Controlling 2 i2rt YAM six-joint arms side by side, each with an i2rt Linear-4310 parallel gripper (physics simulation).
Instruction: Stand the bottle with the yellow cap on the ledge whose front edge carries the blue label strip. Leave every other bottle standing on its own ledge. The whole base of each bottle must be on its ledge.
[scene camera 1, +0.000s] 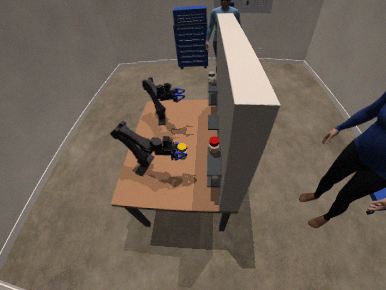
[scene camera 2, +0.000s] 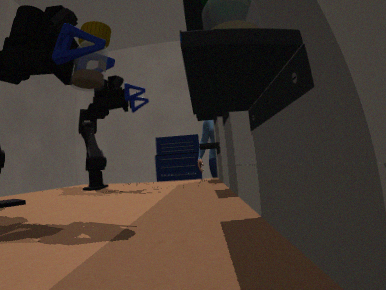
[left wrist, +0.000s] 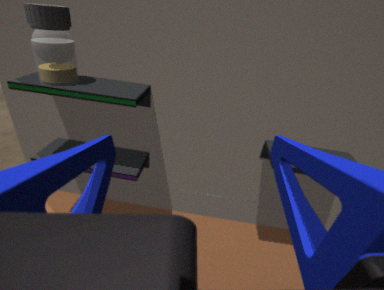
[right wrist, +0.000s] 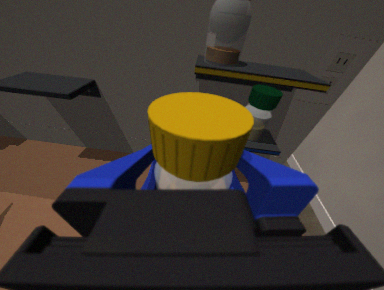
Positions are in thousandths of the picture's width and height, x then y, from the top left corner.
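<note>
The left gripper (left wrist: 504, 498) is in view, and so is the right gripper (scene camera 2: 286, 188), which the right wrist view shows too (right wrist: 499, 502). A yellow-capped bottle (scene camera 2: 229, 253) also appears in the right wrist view (right wrist: 514, 481), while in the left wrist view it is out of frame. There is a green-capped bottle (right wrist: 686, 343) as well; in the left wrist view the green-capped bottle is out of frame.
</note>
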